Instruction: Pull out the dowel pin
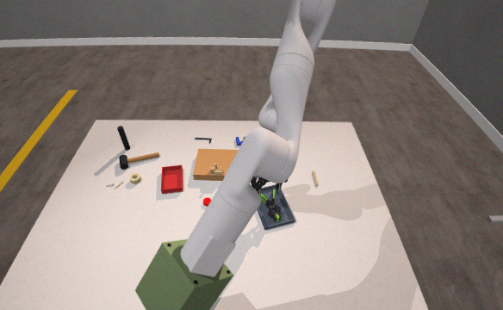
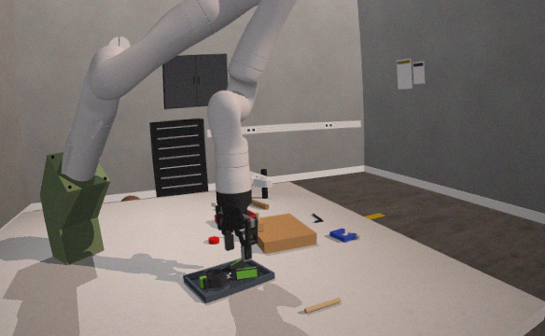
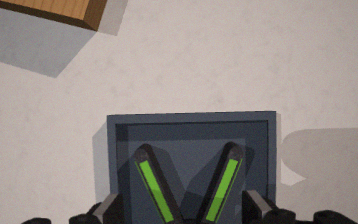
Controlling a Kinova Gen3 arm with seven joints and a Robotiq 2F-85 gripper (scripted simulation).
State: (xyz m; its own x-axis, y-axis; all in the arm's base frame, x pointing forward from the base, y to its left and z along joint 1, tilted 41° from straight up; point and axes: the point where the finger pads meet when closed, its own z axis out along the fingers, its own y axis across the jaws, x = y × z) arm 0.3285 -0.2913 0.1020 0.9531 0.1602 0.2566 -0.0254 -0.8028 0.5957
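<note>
Now: hand 6 cm above the grey tray, 3 cm past it and 1 cm to the left of it. Also, from my hand: dowel pin 17 cm ahead, 15 cm to the left, 1 cm below; dowel 22 cm to the right, 6 cm below, 4 cm ahead; red disc 22 cm to the left, 6 cm below, 6 cm ahead.
</note>
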